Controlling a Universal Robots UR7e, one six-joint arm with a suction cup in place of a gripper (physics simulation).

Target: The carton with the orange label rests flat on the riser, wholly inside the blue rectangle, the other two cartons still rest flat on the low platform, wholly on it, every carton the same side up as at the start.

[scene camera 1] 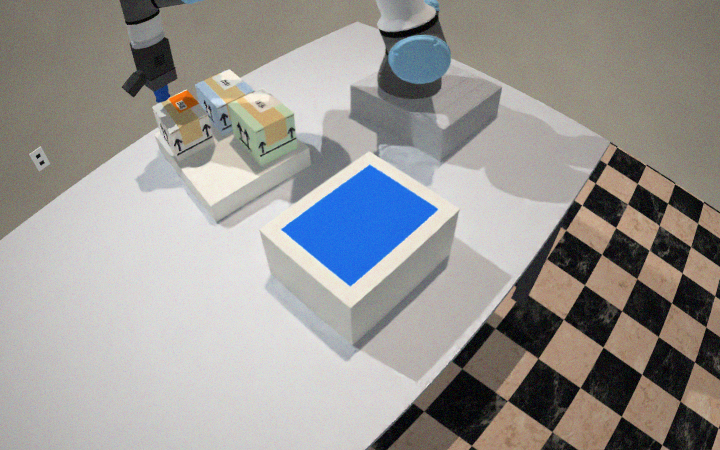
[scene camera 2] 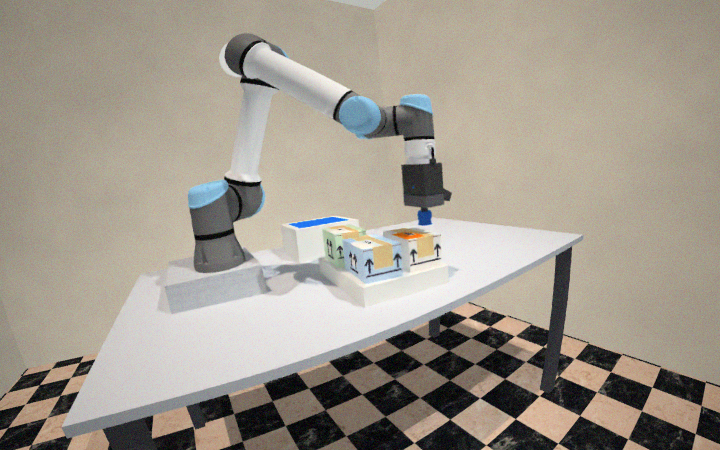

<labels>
light blue carton: scene camera 1; scene camera 2
riser: scene camera 1; scene camera 2
same spot on riser: [scene camera 1: 351,250] = [scene camera 2: 326,219]
same spot on light blue carton: [scene camera 1: 214,94] = [scene camera 2: 377,238]
</labels>
